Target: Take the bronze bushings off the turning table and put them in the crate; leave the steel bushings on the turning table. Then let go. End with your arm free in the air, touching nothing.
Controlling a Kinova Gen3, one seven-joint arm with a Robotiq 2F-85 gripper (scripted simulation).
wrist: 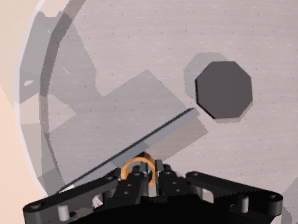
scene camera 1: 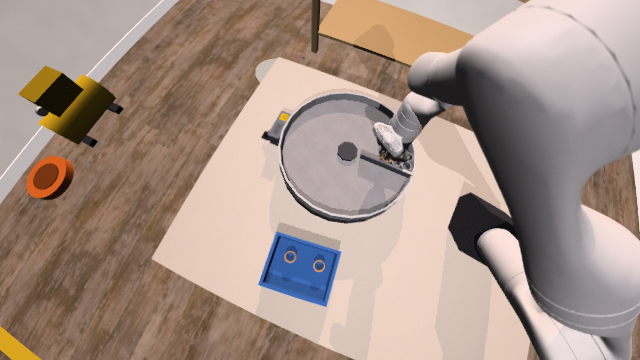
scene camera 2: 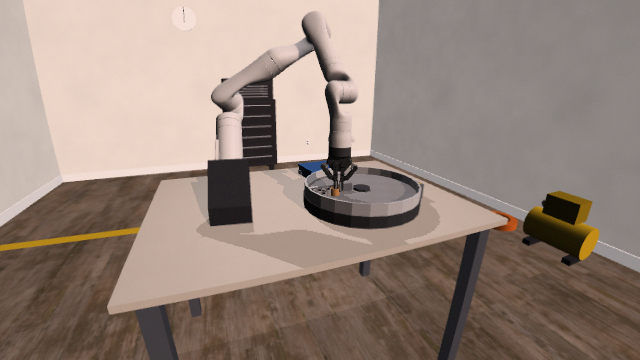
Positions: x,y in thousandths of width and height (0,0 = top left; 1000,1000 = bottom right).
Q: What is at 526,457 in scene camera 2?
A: The gripper.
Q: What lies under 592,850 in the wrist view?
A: The gripper.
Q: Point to a blue crate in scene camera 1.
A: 466,776
